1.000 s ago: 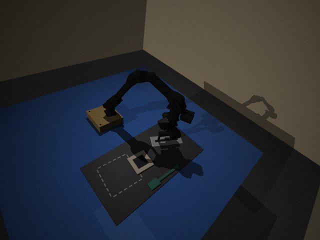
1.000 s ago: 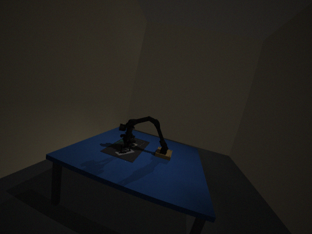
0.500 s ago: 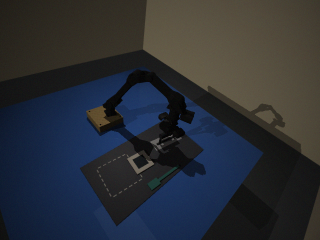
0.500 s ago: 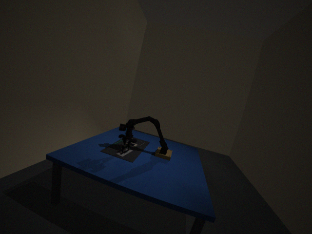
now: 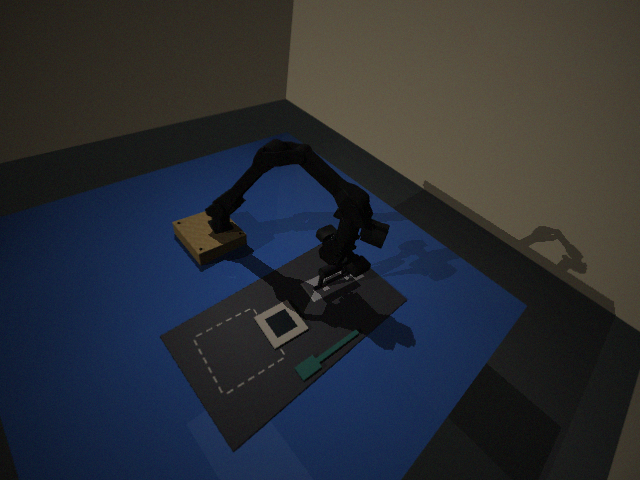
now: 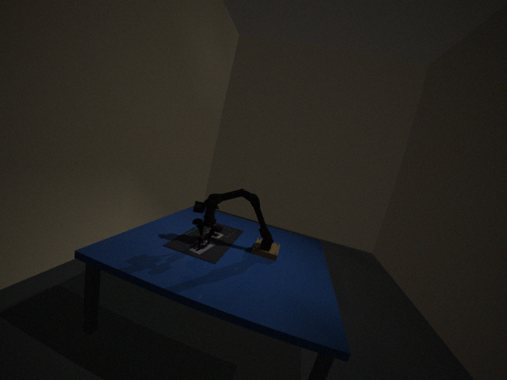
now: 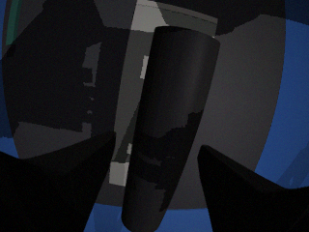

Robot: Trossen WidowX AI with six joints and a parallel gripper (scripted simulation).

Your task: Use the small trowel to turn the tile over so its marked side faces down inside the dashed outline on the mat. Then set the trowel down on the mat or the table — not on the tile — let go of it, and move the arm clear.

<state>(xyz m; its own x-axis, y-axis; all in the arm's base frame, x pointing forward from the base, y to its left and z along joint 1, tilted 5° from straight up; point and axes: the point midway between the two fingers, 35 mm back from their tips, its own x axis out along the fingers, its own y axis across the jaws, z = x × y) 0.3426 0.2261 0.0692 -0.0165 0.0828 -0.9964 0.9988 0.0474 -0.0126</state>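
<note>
Now: gripper tip 20 mm to the left of the trowel and 30 mm above it. The rest, counted from my gripper tip: green long-handled tool 190 mm ahead, 170 mm to the right, 60 mm below; then square tile 50 mm ahead, 220 mm to the right, 60 mm below; then dark mat 50 mm ahead, 170 mm to the right, 80 mm below.
</note>
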